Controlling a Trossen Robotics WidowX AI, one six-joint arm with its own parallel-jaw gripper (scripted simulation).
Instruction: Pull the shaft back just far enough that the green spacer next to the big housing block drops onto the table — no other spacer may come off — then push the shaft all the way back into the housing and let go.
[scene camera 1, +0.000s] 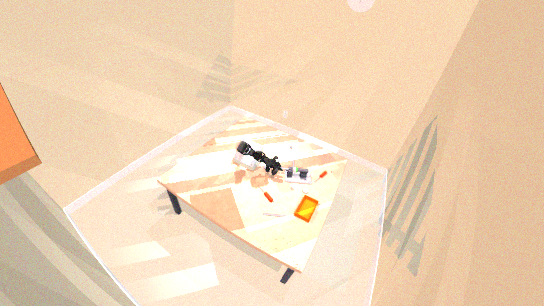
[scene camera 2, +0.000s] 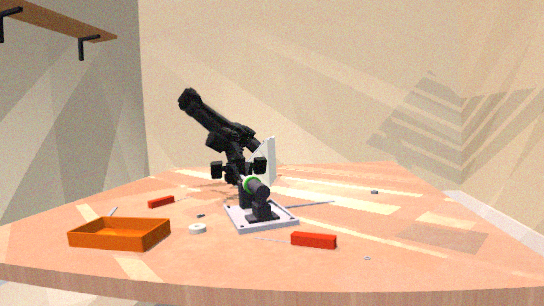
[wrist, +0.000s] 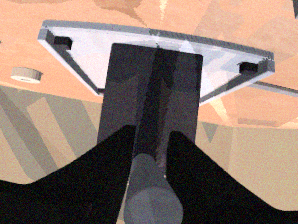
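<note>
The pictures have my gripper in them, along with an orange tray. In the wrist view you'd find my gripper as well.
</note>
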